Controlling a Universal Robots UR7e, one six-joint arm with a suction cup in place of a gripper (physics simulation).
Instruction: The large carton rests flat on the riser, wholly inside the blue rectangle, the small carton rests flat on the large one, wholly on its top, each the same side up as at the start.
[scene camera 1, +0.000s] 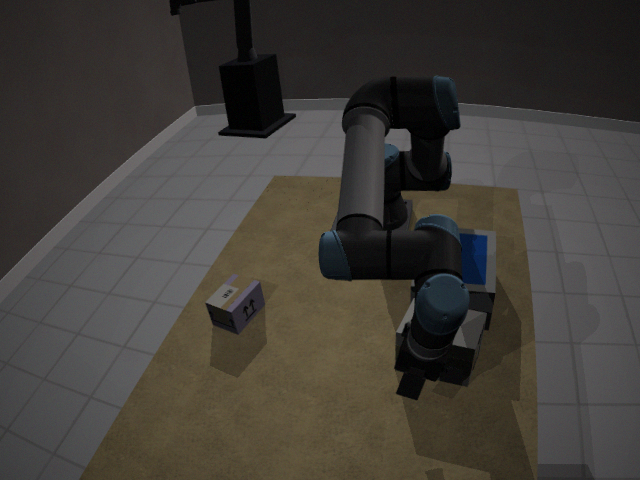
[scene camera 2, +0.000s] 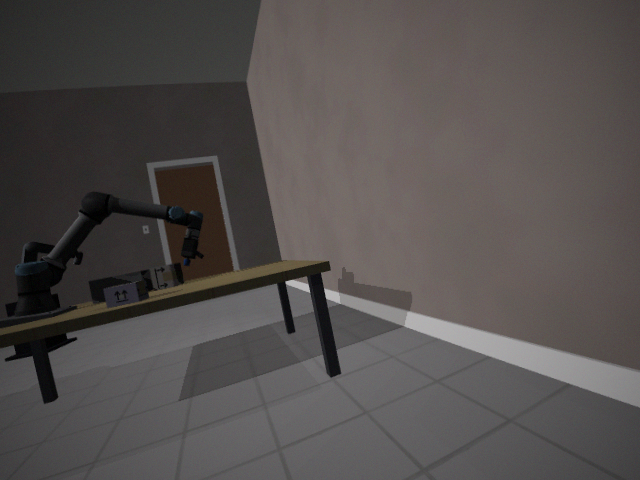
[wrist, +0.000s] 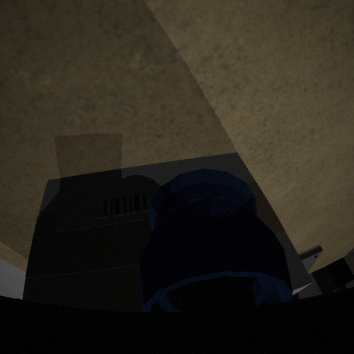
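The large grey carton (scene camera 1: 471, 326) (scene camera 2: 160, 277) (wrist: 75, 250) rests on the table in front of the riser (scene camera 1: 491, 266) (scene camera 2: 96, 290), partly hidden by my arm. The riser's blue rectangle (scene camera 1: 475, 258) is bare where it shows. The small lilac carton (scene camera 1: 250, 305) (scene camera 2: 120, 295) stands alone on the table's left side, arrows up. My suction gripper (scene camera 2: 187, 262) (wrist: 202, 187) is tilted, with its blue cup close to the front upper edge of the large carton. It appears to hold nothing; contact is hidden in the wrist view. In scene camera 1 my wrist hides the cup.
The arm's links pass over the tan table (scene camera 1: 310, 361) and cover part of the riser. The small carton is near the table's left edge (scene camera 1: 170, 330). A dark pedestal (scene camera 1: 253, 95) with a post stands on the floor at the back left.
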